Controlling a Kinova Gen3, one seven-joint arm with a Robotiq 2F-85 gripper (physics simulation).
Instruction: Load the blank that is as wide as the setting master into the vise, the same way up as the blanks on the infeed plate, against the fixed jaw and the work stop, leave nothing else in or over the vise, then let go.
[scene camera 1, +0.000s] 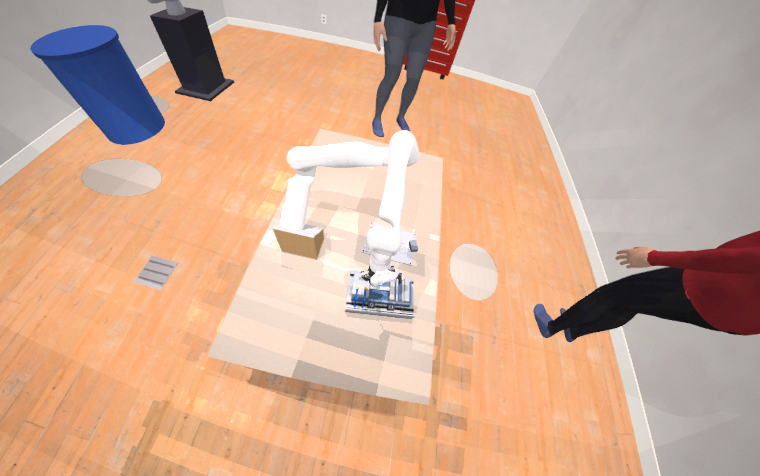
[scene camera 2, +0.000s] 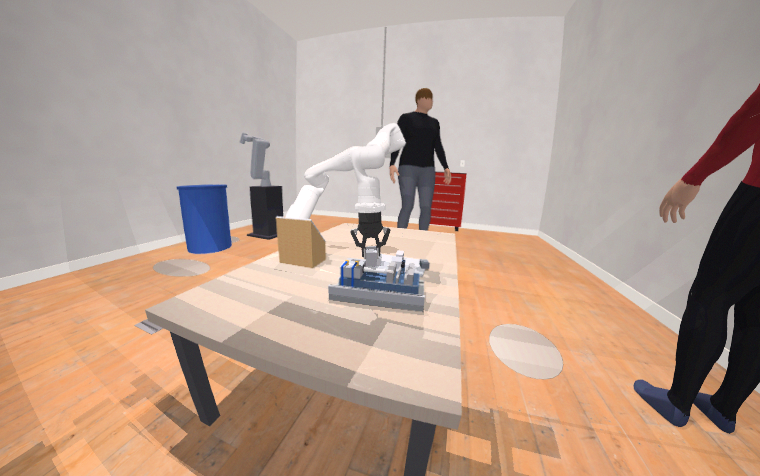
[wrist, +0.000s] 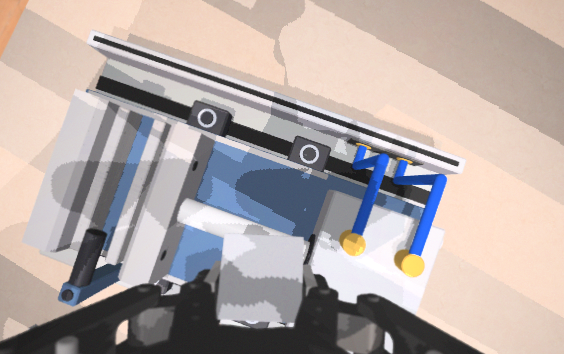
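Seen in the pictures: gripper, between the fingertips: (scene camera 2: 371, 258) (wrist: 262, 280); arm's base, origin of its link: (scene camera 1: 292, 227) (scene camera 2: 295, 225).
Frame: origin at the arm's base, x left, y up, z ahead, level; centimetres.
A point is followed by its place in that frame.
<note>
My gripper (scene camera 1: 374, 274) {x -10.3, y -5.4, z 40.5 cm} (scene camera 2: 370, 252) {x -10.3, y -5.4, z 40.5 cm} (wrist: 262, 280) {x -10.3, y -5.4, z 40.5 cm} points down and is shut on a pale grey block (scene camera 2: 371, 258) {x -12.3, y -4.7, z 41.4 cm} (wrist: 261, 275) {x -11.6, y -1.8, z 40.9 cm}, held between the fingertips over the rear part of the vise. Whether this is the blank or the setting master I cannot tell. The vise (scene camera 1: 379, 293) {x -13.2, y -10.7, z 43.5 cm} (scene camera 2: 375, 279) {x -14.8, y -10.7, z 44.0 cm} (wrist: 255, 182) {x -14.4, y -10.7, z 43.9 cm} has a blue bed, a grey jaw (wrist: 162, 200) on the left in the wrist view and a pale block-like part (wrist: 377, 260) {x -14.2, y -7.1, z 35.1 cm} on the right. A white rod (wrist: 215, 217) {x -11.4, y -8.2, z 44.8 cm} crosses the bed and runs behind the held block. The infeed plate (scene camera 1: 403, 259) {x 9.0, y -15.9, z 51.3 cm} lies behind the vise, partly hidden by the arm.
Two blue bent rods (wrist: 372, 200) {x -17.0, y -5.7, z 37.4 cm} (wrist: 429, 220) {x -17.6, y -5.7, z 34.2 cm} with yellow ends reach over the vise's right part in the wrist view. A black-gripped handle (wrist: 89, 255) {x -5.7, y -7.2, z 50.3 cm} stands at its left. A grooved rail (scene camera 2: 375, 297) {x -20.9, y -13.7, z 46.4 cm} (wrist: 280, 102) {x -20.4, y -11.7, z 45.3 cm} runs along its front. A dark knob-like part (scene camera 1: 413, 245) {x 17.1, y -13.5, z 54.4 cm} (scene camera 2: 424, 263) {x 15.0, y -13.6, z 55.1 cm} is by the infeed plate.
</note>
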